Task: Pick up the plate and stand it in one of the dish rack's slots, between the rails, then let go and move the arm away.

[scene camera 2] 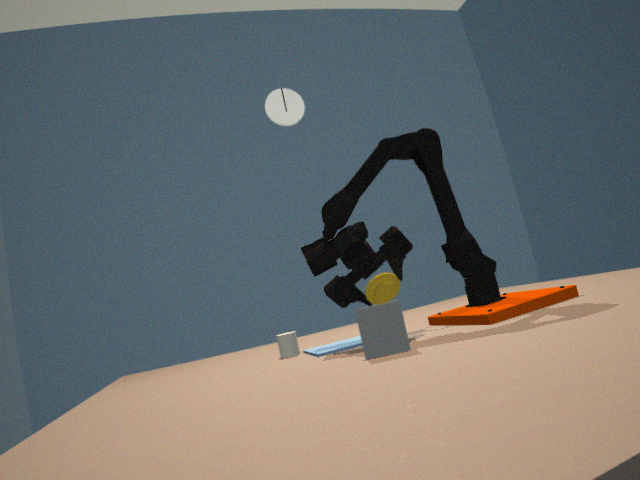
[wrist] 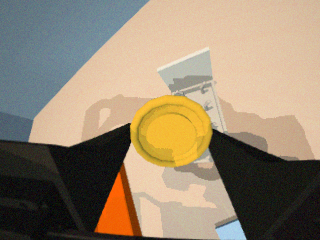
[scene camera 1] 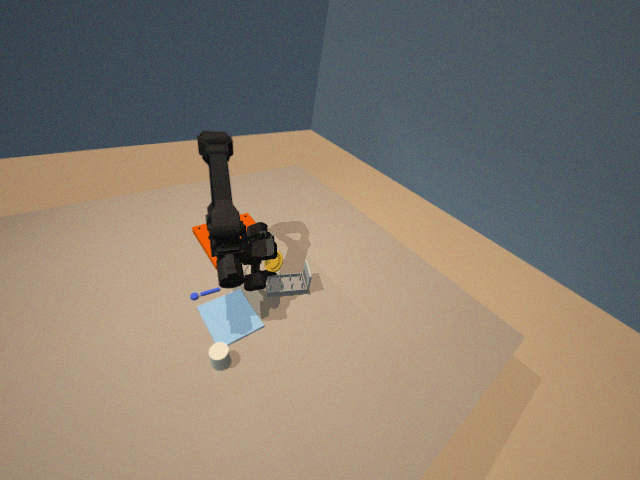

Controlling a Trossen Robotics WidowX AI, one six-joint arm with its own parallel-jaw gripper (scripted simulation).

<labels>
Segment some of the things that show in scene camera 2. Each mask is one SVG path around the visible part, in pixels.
My gripper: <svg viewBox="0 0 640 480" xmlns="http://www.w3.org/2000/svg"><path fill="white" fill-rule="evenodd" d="M397 226L392 226L379 237L384 244L377 253L374 252L365 240L369 236L358 223L354 224L350 230L344 232L332 243L332 248L339 255L344 265L349 270L352 269L347 276L339 277L337 275L324 286L326 295L341 308L346 308L351 303L357 301L369 307L373 306L355 284L362 278L366 280L386 260L391 266L394 275L402 281L402 263L406 254L412 250L413 245L398 230Z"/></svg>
A yellow plate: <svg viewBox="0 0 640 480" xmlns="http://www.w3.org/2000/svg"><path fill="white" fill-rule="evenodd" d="M394 274L382 273L369 282L365 295L371 304L379 305L388 302L398 294L400 281Z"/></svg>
A grey dish rack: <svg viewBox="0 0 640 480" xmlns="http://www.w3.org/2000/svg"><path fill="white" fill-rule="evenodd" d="M399 300L355 310L365 359L411 350Z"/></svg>
</labels>
